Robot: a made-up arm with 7 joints.
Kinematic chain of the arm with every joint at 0, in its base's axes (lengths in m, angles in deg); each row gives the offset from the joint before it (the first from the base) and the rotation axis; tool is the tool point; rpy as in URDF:
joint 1: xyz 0 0 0.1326 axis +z
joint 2: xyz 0 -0.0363 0.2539 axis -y
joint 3: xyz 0 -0.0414 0.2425 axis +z
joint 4: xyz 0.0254 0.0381 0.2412 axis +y
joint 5: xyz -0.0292 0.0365 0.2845 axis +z
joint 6: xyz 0 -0.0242 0.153 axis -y
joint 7: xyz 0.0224 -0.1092 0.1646 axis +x
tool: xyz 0 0 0 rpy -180 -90 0
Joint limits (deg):
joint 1: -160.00..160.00
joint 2: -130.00..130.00
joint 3: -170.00..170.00
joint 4: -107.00..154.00
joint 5: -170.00..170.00
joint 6: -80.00..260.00
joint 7: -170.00..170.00
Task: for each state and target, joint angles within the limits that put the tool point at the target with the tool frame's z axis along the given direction. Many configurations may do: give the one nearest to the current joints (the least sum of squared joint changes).
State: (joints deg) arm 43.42 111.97 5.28 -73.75 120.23 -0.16 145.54
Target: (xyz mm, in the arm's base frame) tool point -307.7 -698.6 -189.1 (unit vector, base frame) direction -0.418 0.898 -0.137
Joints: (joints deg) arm 66.45 95.60 15.95 -58.92 125.20 -19.86 145.54
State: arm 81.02 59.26 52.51 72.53 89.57 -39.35 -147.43
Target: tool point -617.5 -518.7 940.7 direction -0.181 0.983 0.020
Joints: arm 48.04 83.79 18.99 41.67 47.75 -13.07 -147.43
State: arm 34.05 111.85 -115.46 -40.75 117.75 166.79 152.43
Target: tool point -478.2 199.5 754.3 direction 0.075 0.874 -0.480
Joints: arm -10.62 69.79 -134.26 -85.28 83.57 163.63 152.43
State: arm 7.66 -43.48 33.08 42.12 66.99 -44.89 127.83
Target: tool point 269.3 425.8 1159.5 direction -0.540 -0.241 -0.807
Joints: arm 29.89 -22.70 39.00 13.29 66.10 -77.86 127.83
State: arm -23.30 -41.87 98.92 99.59 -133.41 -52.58 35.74
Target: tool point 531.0 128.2 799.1 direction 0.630 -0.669 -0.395
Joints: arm -43.85 -72.00 112.30 117.95 -131.60 -37.61 35.74
